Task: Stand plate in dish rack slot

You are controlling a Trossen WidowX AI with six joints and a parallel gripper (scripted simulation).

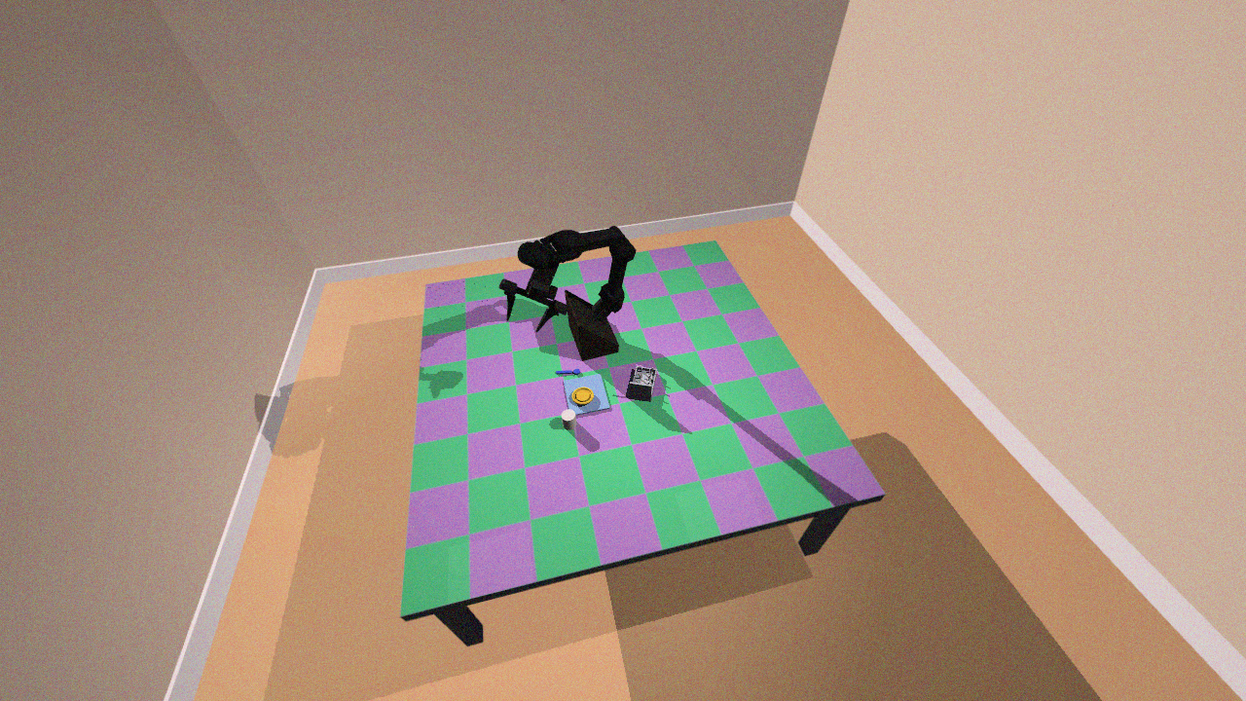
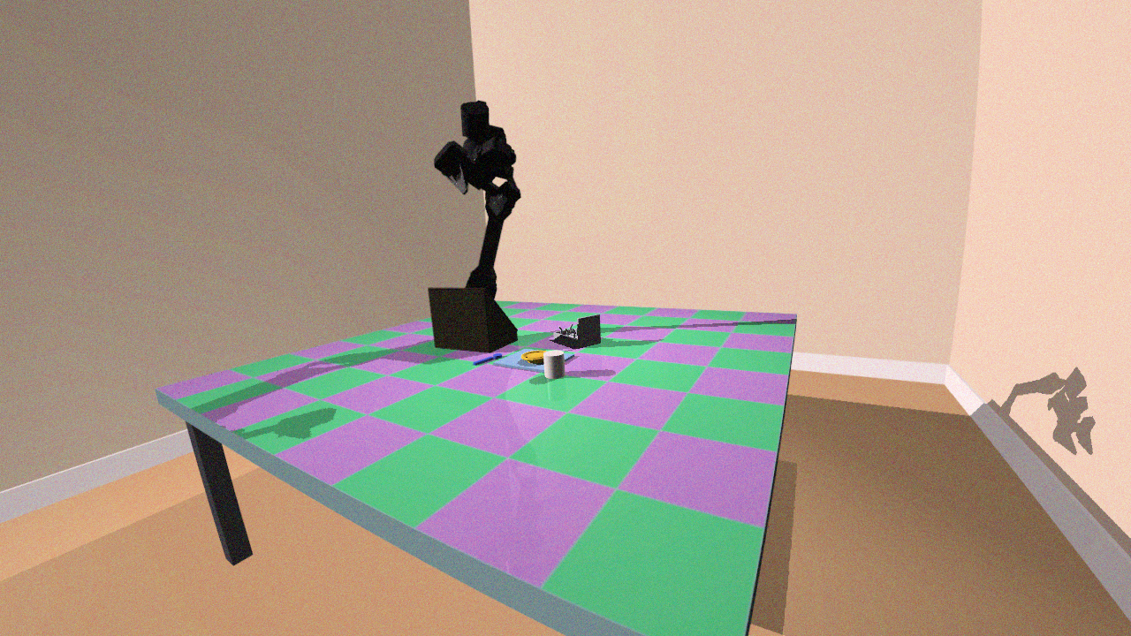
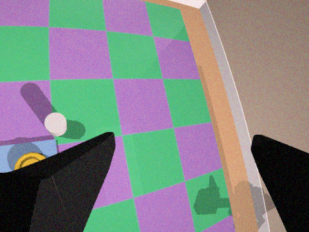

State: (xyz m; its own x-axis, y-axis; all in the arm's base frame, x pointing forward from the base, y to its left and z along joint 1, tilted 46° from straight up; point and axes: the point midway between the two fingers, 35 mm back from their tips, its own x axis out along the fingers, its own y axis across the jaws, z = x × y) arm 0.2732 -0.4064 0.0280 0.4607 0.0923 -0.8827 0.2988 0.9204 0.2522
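Now: the yellow plate 1 cm ahead of my gripper tip, 14 cm to the left of it and 35 cm below it. The rest, counted from my gripper tip: white cup: 10 cm ahead, 7 cm to the left, 34 cm below; then blue spoon: 11 cm behind, 13 cm to the left, 36 cm below; then light blue mat: 15 cm to the left, 36 cm below.
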